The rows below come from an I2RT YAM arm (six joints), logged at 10 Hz.
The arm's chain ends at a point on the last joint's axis. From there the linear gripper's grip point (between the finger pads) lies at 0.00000 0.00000 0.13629 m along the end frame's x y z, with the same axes.
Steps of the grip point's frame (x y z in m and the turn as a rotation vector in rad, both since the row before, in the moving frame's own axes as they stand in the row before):
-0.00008 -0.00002 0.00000 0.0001 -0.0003 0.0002
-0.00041 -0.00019 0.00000 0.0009 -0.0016 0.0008
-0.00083 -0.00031 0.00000 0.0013 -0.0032 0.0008
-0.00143 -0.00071 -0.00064 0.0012 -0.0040 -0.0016
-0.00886 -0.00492 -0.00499 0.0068 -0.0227 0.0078
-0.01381 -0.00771 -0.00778 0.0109 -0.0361 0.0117
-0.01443 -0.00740 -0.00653 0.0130 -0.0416 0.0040
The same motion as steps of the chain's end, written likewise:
-0.00004 -0.00001 0.00000 0.0001 -0.0003 0.0002
-0.00019 -0.00007 0.00000 0.0009 -0.0016 0.0008
-0.00039 -0.00013 0.00000 0.0013 -0.0032 0.0008
-0.00088 -0.00055 -0.00064 0.0012 -0.0040 -0.0016
-0.00577 -0.00398 -0.00495 0.0068 -0.0227 0.0078
-0.00890 -0.00620 -0.00768 0.0109 -0.0361 0.0117
-0.00877 -0.00562 -0.00640 0.0130 -0.0416 0.0040

